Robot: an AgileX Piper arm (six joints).
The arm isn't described. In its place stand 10 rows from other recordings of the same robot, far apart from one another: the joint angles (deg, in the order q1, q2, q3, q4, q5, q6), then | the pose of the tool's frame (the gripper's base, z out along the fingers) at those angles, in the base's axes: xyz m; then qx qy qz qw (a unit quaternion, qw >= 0).
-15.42, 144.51, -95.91, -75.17, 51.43, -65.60 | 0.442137 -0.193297 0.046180 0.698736 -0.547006 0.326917 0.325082
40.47, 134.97, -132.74, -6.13, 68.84, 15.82 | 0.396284 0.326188 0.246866 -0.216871 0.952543 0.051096 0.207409
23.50, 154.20, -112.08, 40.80, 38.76, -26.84 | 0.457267 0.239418 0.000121 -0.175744 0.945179 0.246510 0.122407
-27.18, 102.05, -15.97, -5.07, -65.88, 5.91 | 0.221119 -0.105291 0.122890 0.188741 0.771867 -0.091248 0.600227
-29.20, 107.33, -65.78, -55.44, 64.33, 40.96 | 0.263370 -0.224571 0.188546 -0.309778 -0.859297 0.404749 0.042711
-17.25, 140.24, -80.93, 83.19, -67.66, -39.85 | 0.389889 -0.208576 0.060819 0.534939 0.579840 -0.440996 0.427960
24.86, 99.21, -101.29, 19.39, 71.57, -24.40 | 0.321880 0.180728 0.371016 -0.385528 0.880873 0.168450 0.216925
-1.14, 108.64, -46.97, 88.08, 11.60, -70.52 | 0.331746 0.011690 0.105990 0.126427 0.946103 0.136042 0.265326
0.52, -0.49, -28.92, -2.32, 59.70, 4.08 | -0.005994 -0.003235 0.280199 0.026960 0.844162 0.001256 0.535408
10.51, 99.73, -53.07, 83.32, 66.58, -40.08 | 0.287991 0.137779 0.213249 0.008090 0.819704 0.572021 0.028478
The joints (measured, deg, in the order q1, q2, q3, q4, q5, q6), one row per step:
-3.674, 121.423, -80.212, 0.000, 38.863, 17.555
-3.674, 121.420, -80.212, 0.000, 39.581, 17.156
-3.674, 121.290, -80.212, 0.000, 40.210, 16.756
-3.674, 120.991, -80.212, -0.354, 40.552, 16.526
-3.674, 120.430, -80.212, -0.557, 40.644, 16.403
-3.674, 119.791, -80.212, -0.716, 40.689, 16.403
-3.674, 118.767, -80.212, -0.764, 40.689, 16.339
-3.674, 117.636, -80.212, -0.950, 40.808, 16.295
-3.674, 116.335, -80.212, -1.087, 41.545, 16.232
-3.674, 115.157, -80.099, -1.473, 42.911, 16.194
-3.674, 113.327, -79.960, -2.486, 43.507, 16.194
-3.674, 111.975, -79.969, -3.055, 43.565, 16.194
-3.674, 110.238, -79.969, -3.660, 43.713, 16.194
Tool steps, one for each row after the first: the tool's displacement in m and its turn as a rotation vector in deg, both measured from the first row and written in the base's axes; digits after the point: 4 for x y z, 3 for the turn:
-0.0011, 0.0001, -0.0003, -0.054, 0.720, 0.386
-0.0021, 0.0001, 0.0004, -0.119, 1.224, 0.774
-0.0026, -0.0002, 0.0025, -0.462, 1.291, 1.201
-0.0029, -0.0004, 0.0065, -0.694, 0.838, 1.433
-0.0031, -0.0005, 0.0112, -0.870, 0.255, 1.519
-0.0034, -0.0006, 0.0186, -1.006, -0.762, 1.600
-0.0041, -0.0007, 0.0267, -1.253, -1.758, 1.734
-0.0060, -0.0008, 0.0358, -1.437, -2.310, 1.852
-0.0093, -0.0010, 0.0431, -1.766, -1.984, 2.070
-0.0124, -0.0019, 0.0553, -2.739, -3.009, 2.547
-0.0139, -0.0025, 0.0649, -3.348, -4.270, 2.794
-0.0164, -0.0030, 0.0771, -4.024, -5.813, 3.032

